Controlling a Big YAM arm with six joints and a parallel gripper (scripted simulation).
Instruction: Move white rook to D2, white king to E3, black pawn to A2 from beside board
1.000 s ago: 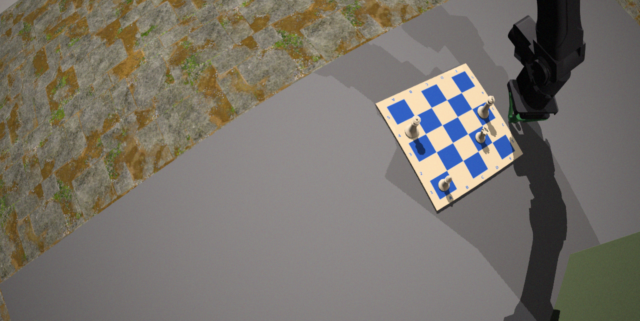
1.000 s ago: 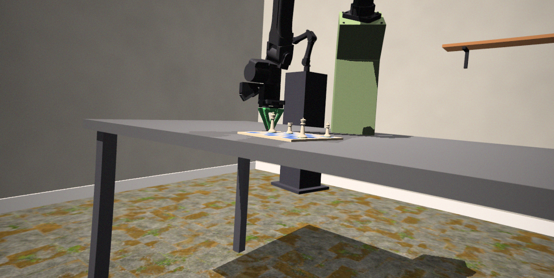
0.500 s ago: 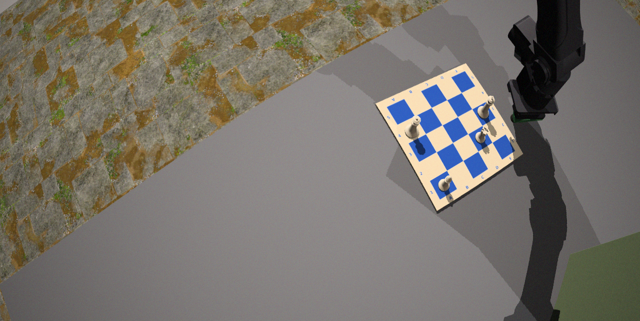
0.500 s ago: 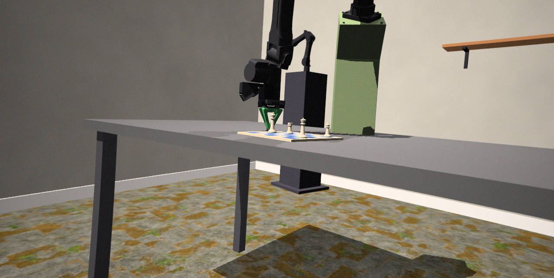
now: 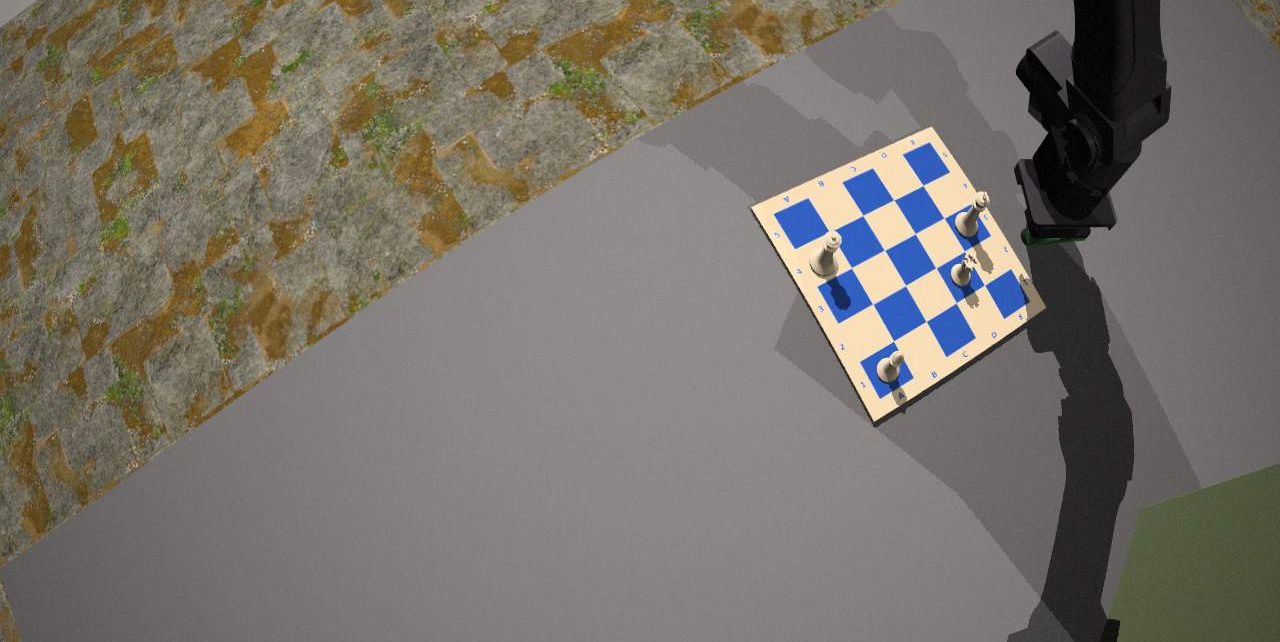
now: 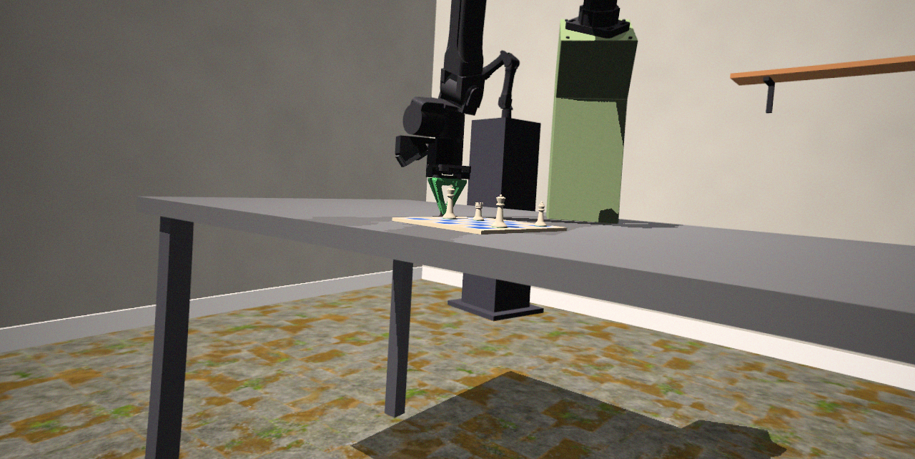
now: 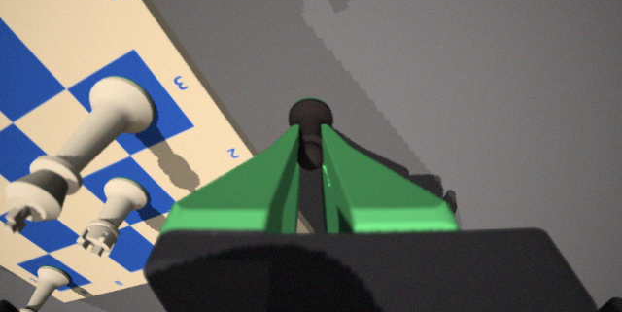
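Right now my hand is 50 mm past the white pawn, 210 mm to the right of it and 10 mm below it. The rest, counted from my hand: board 30 mm ahead, 140 mm to the left, 10 mm below; white king 40 mm ahead, 70 mm to the left, 20 mm above; black pawn 10 mm ahead.
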